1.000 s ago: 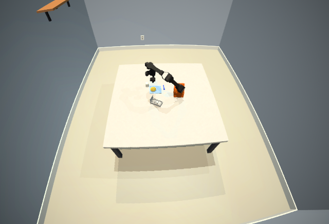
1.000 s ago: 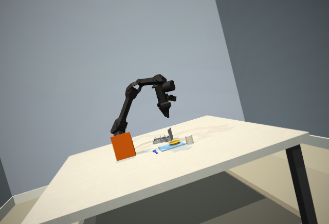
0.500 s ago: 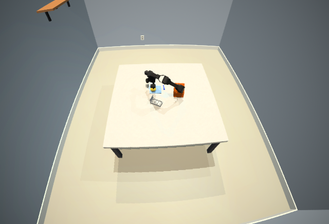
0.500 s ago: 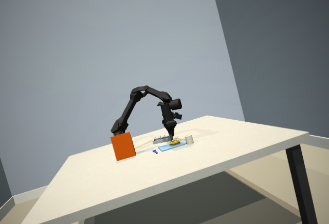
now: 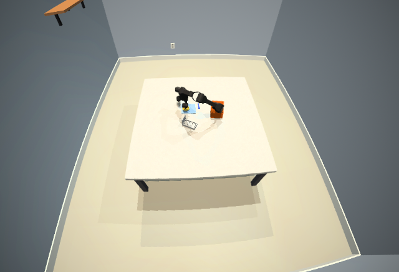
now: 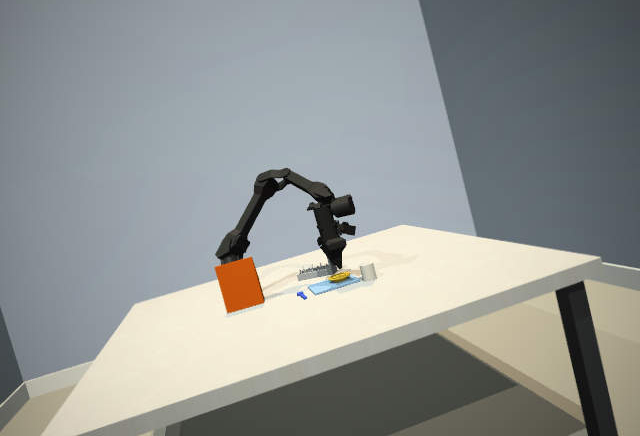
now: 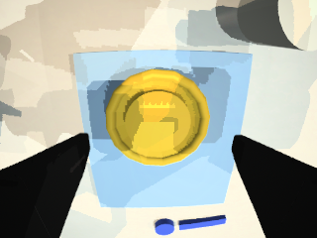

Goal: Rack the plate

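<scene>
My gripper tip is now 30 mm above the yellow plate. The rest, counted from my gripper tip: small blue object (140 mm behind, 20 mm to the right, 50 mm below); then light blue flat mat (30 mm behind, 50 mm below); then small white cup (70 mm ahead, 80 mm to the right, 30 mm below).
</scene>
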